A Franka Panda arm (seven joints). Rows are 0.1 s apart.
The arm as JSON. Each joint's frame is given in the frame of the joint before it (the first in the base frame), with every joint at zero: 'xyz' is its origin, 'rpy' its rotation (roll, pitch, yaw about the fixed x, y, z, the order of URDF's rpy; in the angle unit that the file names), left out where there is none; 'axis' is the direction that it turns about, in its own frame. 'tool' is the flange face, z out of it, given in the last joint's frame.
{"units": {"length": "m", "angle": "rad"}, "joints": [
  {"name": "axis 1", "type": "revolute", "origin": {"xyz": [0.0, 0.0, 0.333]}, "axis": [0.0, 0.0, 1.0]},
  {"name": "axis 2", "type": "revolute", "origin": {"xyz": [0.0, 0.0, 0.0], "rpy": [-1.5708, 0.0, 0.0]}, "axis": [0.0, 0.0, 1.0]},
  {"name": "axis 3", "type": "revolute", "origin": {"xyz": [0.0, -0.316, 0.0], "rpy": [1.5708, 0.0, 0.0]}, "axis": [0.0, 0.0, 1.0]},
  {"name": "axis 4", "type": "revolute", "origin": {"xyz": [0.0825, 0.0, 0.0], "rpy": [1.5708, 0.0, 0.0]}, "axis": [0.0, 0.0, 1.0]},
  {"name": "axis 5", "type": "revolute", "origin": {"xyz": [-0.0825, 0.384, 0.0], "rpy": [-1.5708, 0.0, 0.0]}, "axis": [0.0, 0.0, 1.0]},
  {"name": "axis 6", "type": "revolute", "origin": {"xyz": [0.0, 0.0, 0.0], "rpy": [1.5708, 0.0, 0.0]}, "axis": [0.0, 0.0, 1.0]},
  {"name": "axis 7", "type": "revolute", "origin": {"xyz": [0.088, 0.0, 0.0], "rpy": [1.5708, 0.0, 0.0]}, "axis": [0.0, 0.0, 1.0]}
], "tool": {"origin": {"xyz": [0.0, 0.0, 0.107]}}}
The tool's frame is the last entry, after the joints.
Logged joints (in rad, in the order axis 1, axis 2, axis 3, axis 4, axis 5, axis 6, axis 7), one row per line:
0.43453, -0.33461, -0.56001, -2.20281, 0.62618, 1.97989, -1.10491
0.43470, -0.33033, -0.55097, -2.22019, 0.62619, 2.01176, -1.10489
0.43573, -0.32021, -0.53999, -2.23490, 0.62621, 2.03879, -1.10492
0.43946, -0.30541, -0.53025, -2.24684, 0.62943, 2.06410, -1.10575
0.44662, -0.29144, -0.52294, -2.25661, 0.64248, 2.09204, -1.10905
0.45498, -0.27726, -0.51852, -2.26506, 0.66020, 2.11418, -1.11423
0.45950, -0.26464, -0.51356, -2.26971, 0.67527, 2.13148, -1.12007
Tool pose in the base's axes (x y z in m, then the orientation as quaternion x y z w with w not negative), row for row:
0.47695, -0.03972, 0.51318, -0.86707, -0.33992, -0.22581, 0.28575
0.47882, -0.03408, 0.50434, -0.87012, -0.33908, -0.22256, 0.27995
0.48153, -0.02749, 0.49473, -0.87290, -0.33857, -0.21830, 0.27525
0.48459, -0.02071, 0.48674, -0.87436, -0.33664, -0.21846, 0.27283
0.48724, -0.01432, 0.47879, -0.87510, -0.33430, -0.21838, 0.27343
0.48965, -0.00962, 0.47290, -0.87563, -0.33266, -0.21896, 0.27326
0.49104, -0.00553, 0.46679, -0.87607, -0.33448, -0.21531, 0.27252
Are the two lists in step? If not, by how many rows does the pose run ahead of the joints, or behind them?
The pose runs 1 row ahead of the joints: the pose in row i belongs to the joints in row i + 1.
